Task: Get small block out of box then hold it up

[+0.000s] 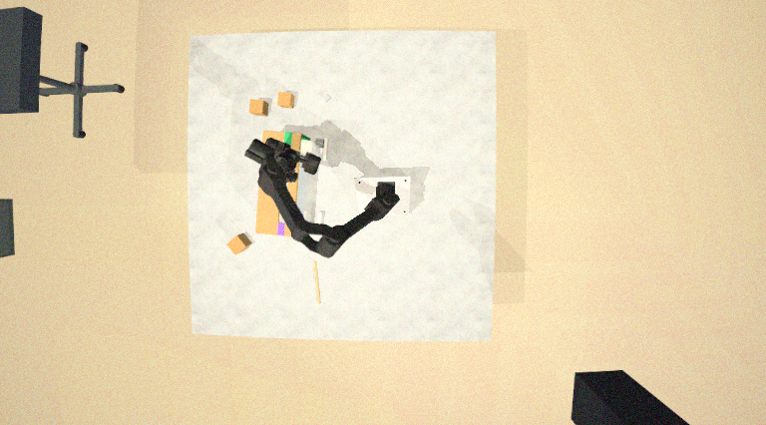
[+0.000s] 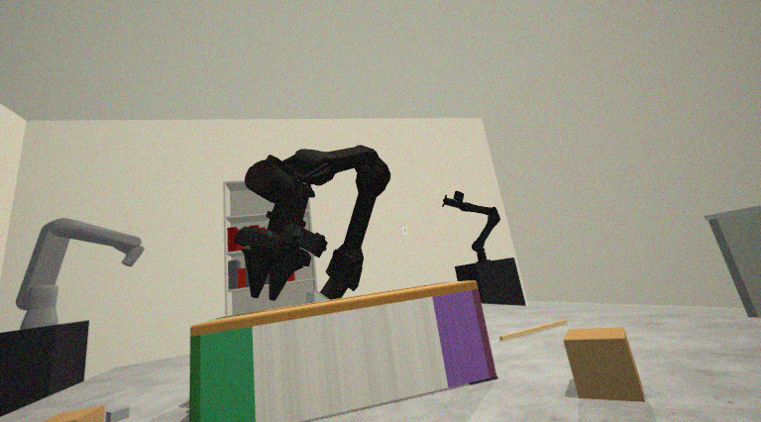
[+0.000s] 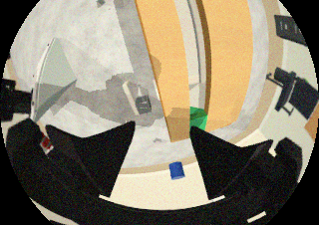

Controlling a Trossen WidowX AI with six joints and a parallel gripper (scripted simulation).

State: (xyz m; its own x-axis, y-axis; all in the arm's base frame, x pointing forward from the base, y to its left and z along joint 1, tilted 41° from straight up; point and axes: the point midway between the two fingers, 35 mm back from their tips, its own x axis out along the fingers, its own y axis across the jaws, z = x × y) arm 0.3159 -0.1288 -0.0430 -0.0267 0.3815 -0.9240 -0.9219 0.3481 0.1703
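My gripper tip is now 5 cm past the grey block, 4 cm to the left of it and 13 cm above it. Round my gripper tip: orange cube: 29 cm ahead, 37 cm to the left, 12 cm below; thin wooden stick: 3 cm behind, 53 cm to the left, 14 cm below.
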